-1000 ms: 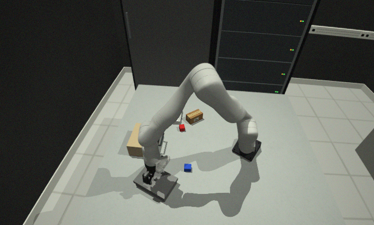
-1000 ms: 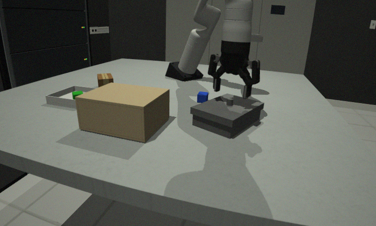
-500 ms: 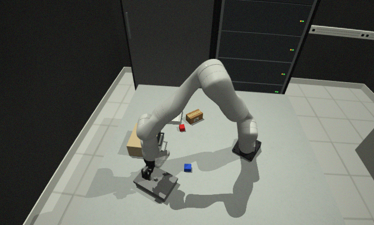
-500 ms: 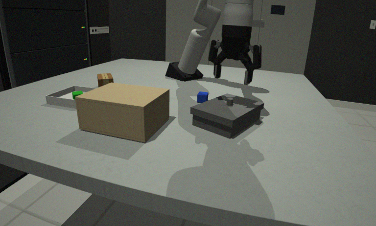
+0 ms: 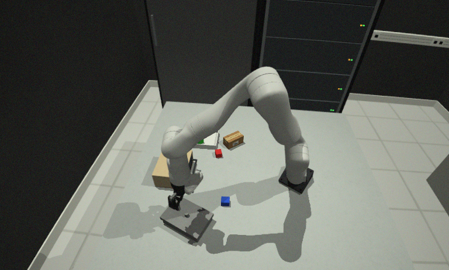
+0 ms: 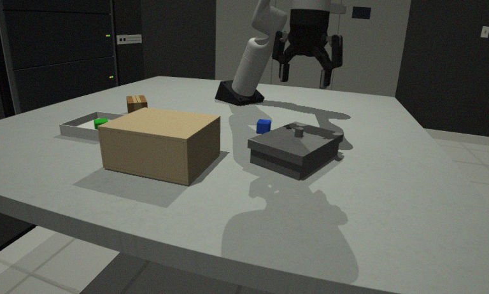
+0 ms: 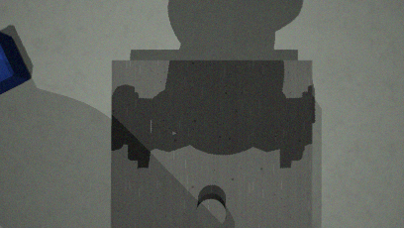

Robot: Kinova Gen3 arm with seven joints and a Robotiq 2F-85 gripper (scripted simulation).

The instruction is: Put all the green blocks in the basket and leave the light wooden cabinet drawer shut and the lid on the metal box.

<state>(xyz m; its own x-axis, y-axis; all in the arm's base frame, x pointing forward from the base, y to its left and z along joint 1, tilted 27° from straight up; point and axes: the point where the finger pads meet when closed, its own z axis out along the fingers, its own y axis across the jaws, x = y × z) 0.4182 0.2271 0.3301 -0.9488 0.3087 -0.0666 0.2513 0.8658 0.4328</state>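
My gripper is now 54 cm to the left of the small cardboard box, 13 cm above it and 9 cm past it. From my hand the other things lie so: light wooden cabinet (24 cm to the right, 15 cm ahead, 13 cm below); then cabinet drawer (24 cm to the right, 14 cm ahead, 13 cm below); then lid (12 cm below).
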